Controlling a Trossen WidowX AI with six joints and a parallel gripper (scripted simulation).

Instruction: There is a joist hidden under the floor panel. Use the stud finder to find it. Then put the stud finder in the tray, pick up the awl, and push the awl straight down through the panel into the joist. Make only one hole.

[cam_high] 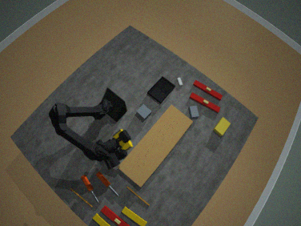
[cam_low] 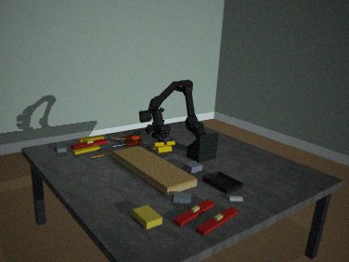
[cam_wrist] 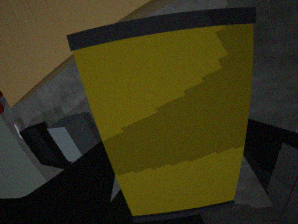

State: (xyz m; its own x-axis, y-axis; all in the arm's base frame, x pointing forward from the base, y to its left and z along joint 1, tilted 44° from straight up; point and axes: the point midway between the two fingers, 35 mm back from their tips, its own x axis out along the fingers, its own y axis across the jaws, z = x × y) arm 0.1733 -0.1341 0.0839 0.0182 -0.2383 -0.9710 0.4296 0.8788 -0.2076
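Right now my gripper tip is 1 cm past the yellow stud finder, 2 cm to the right of it and 2 cm above it. From my gripper tip the other things lie so: black tray 1 cm ahead, 44 cm to the left, 6 cm below; small white piece 9 cm ahead, 57 cm to the left, 6 cm below; awl 2 cm behind, 13 cm to the right, 6 cm below.
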